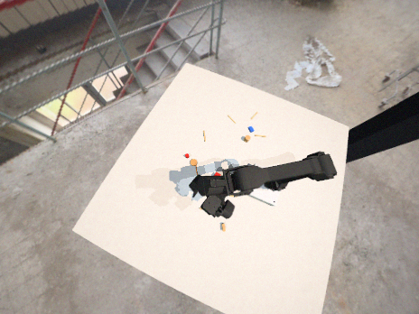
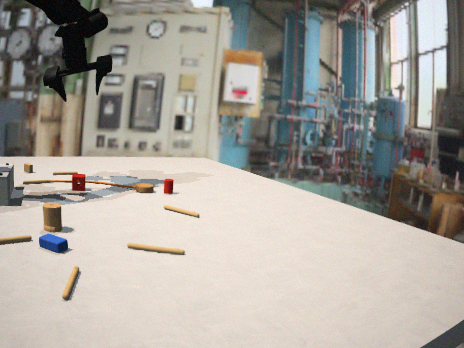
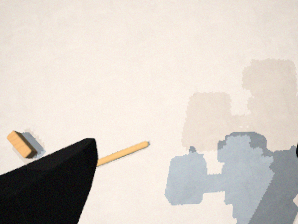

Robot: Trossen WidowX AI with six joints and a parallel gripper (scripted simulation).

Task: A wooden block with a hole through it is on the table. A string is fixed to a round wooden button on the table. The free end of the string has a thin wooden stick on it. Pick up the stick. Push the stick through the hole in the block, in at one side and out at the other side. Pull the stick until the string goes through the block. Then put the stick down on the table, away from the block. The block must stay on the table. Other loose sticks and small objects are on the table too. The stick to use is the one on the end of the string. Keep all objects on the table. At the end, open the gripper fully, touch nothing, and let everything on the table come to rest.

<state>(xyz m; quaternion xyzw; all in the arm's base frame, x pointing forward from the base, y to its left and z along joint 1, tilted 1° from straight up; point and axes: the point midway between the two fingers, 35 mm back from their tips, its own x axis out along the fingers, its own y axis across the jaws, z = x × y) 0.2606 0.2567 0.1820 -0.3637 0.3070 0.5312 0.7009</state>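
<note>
Right now the red block is 19 cm below my gripper tip and 17 cm to the right of it. Round my gripper tip: round wooden button 20 cm below, 18 cm to the right, 16 cm ahead; wooden block 19 cm below, 15 cm behind, 4 cm to the left; stick 20 cm below, 11 cm to the right, 9 cm behind.
</note>
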